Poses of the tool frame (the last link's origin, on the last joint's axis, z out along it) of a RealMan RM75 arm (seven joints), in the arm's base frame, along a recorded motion.
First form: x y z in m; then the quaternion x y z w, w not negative.
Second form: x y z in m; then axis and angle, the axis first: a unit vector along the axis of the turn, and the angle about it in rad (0 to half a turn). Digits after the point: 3 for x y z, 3 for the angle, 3 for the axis.
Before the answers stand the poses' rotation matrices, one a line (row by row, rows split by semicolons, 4 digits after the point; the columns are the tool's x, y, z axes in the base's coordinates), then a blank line. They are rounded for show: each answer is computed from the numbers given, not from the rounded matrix.
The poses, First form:
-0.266, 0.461, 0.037, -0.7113, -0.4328, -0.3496, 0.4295
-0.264, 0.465, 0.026, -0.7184, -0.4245, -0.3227, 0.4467
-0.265, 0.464, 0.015, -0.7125, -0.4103, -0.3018, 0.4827
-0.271, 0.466, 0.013, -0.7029, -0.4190, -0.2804, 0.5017
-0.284, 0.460, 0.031, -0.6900, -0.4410, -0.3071, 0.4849
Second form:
0.3809 0.9160 0.1256; 0.3154 -0.2564 0.9137; 0.8692 -0.3084 -0.3866
0.4313 0.8982 0.0844; 0.3216 -0.2405 0.9158; 0.8429 -0.3679 -0.3926
0.4812 0.8760 0.0340; 0.2933 -0.1974 0.9354; 0.8261 -0.4402 -0.3519
0.4916 0.8704 -0.0262; 0.3077 -0.1454 0.9403; 0.8146 -0.4703 -0.3393
0.4224 0.9064 -0.0039; 0.3107 -0.1408 0.9400; 0.8515 -0.3983 -0.3411

-0.266, 0.461, 0.037, -0.788, -0.479, -0.387, 2.254
-0.264, 0.465, 0.026, -0.803, -0.474, -0.361, 2.215
-0.265, 0.464, 0.015, -0.814, -0.468, -0.345, 2.134
-0.271, 0.466, 0.013, -0.813, -0.484, -0.324, 2.090
-0.284, 0.460, 0.031, -0.789, -0.504, -0.351, 2.129

